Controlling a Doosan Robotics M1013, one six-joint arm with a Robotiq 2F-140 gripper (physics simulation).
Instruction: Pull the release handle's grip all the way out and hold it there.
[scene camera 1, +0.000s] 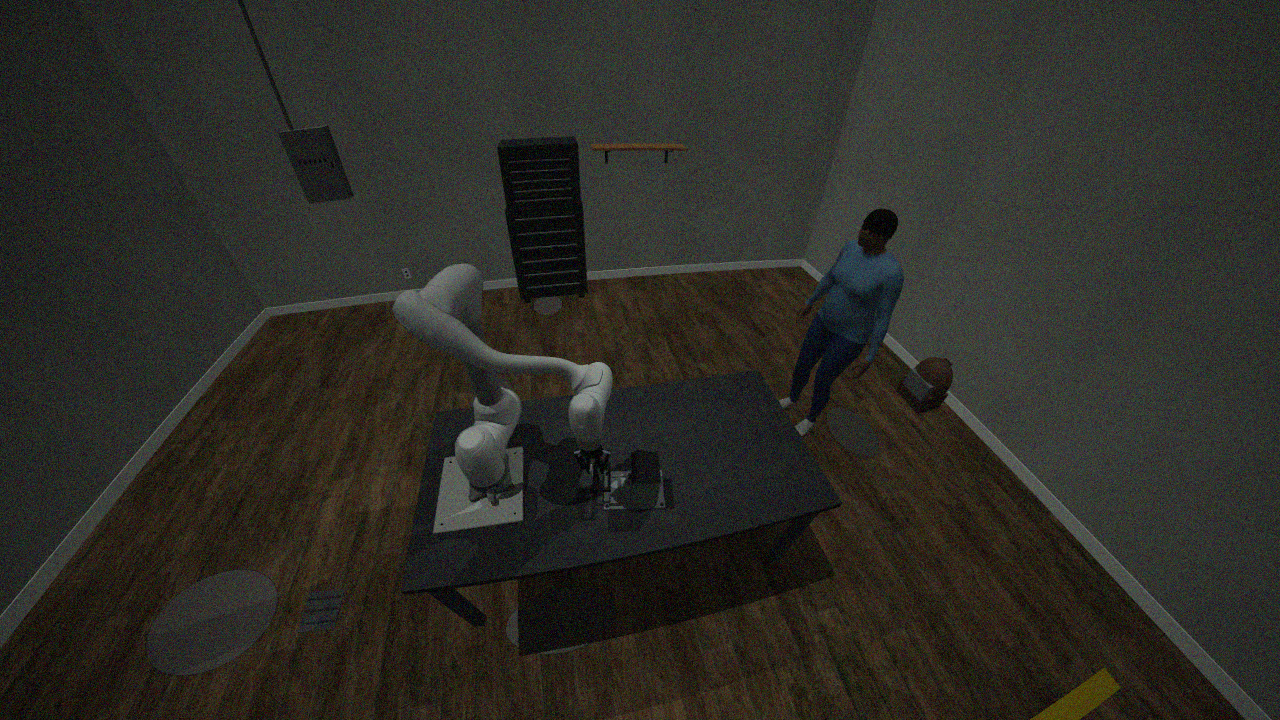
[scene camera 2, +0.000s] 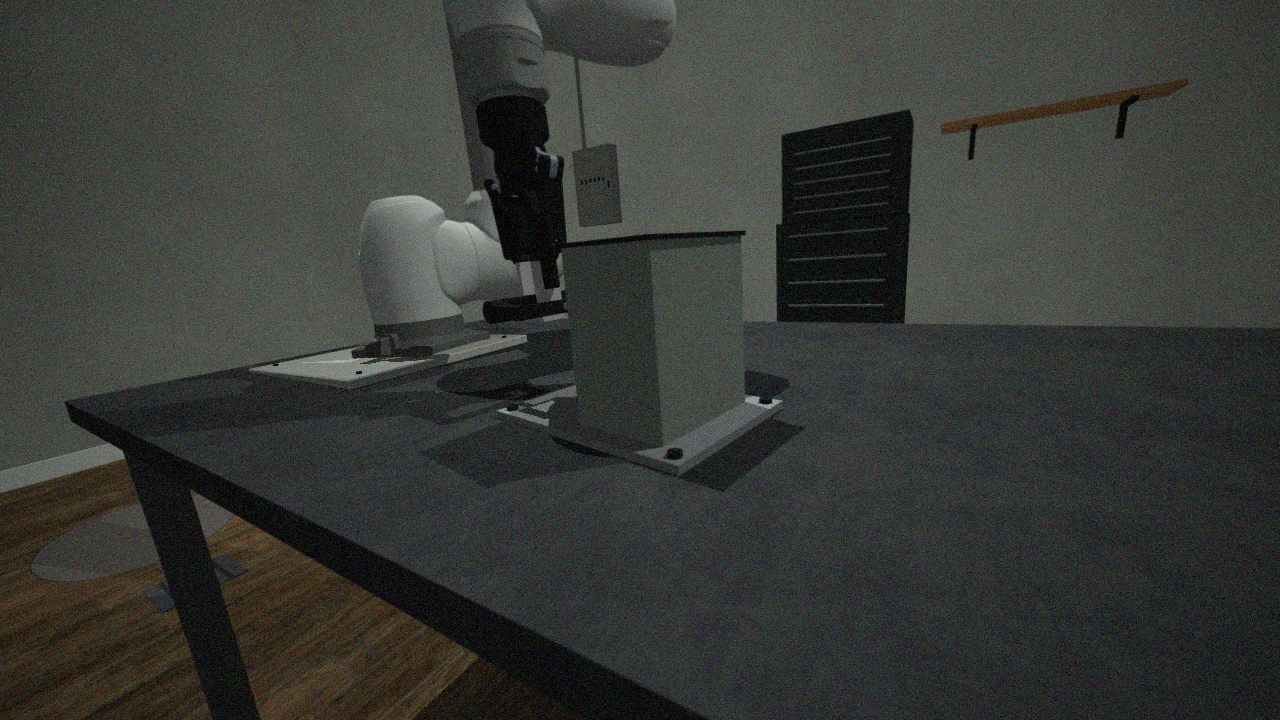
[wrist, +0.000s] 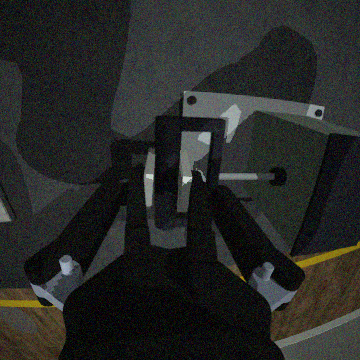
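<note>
The release handle's grip (wrist: 168, 142) is a dark rectangular loop in the wrist view, standing off from the housing. A pale rod (wrist: 242, 176) runs from the grip to a round dark collar on the housing's face, with a clear length exposed. The housing (scene camera 1: 644, 479) (scene camera 2: 698, 331) (wrist: 282, 155) is a grey-green box with a dark top. My gripper (scene camera 1: 593, 481) (scene camera 2: 537, 274) (wrist: 166, 161) points down beside it, shut on the grip's outer bar, with one pale pad on each side. In scene camera 2 the housing hides most of the grip; in scene camera 1 it is too small and dark to make out.
The housing's light base plate (scene camera 2: 720, 432) (wrist: 250, 103) is bolted to the dark table (scene camera 1: 716, 429) (scene camera 2: 984, 501). The arm's white mounting plate (scene camera 1: 452, 501) (scene camera 2: 313, 370) is to the left. A person in blue (scene camera 1: 859, 291) stands beyond the table's right end.
</note>
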